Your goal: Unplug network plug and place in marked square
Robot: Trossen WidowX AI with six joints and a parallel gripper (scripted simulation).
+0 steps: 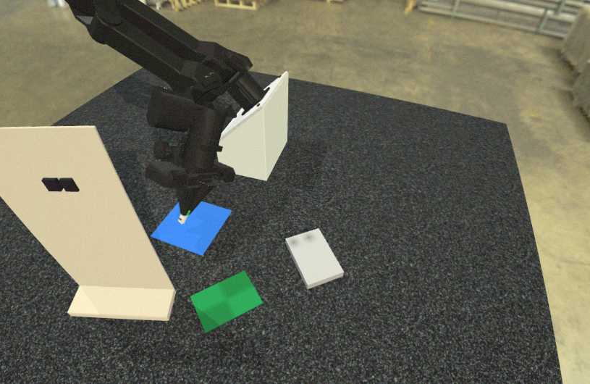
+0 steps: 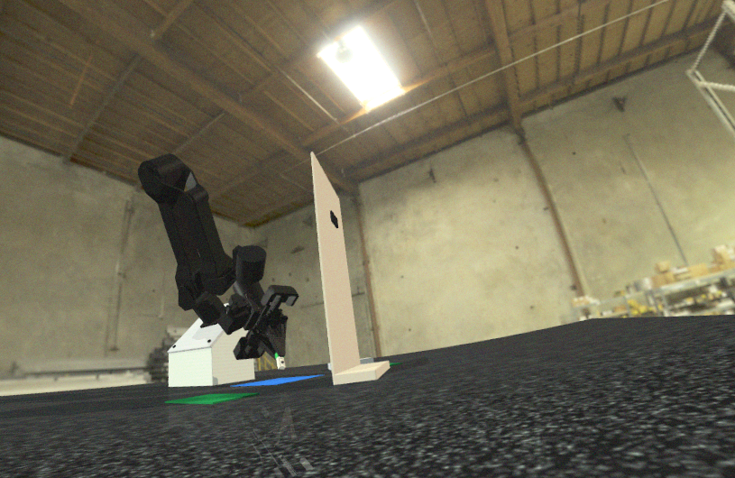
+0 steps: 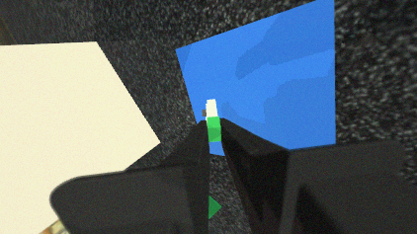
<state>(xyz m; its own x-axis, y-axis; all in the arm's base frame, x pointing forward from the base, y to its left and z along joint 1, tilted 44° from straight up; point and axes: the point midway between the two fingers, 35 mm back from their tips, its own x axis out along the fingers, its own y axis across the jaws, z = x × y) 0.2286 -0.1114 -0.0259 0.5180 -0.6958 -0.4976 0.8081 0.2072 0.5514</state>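
The blue square is 1 cm behind my gripper tip and 4 cm below it. The rest, counted from my gripper tip: network plug right at my gripper tip; panel 16 cm ahead, 3 cm to the right, 11 cm above.
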